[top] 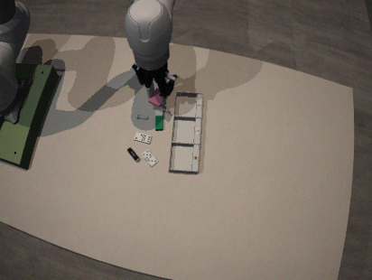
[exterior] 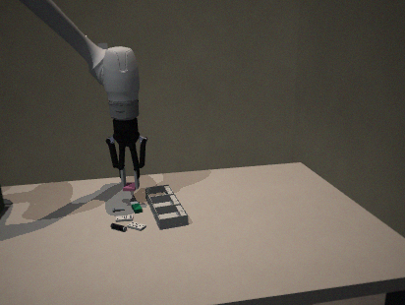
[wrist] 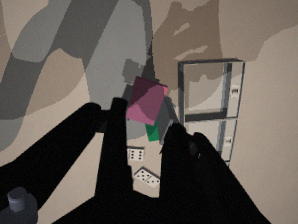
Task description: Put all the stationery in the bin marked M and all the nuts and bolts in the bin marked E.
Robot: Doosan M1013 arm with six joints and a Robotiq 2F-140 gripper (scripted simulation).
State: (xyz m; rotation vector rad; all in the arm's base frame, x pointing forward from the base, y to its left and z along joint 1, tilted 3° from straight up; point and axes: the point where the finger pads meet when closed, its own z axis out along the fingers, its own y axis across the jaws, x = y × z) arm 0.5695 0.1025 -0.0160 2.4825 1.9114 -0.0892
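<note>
Right now my hand is 8 cm above the green eraser, 5 cm to the left of it and 1 cm short of it. The rest, counted from my hand: pink pad (3 cm below); then grey bolt (8 cm below, 5 cm to the right, 5 cm behind); then grey three-compartment bin row (10 cm ahead, 8 cm to the right, 7 cm below).
</note>
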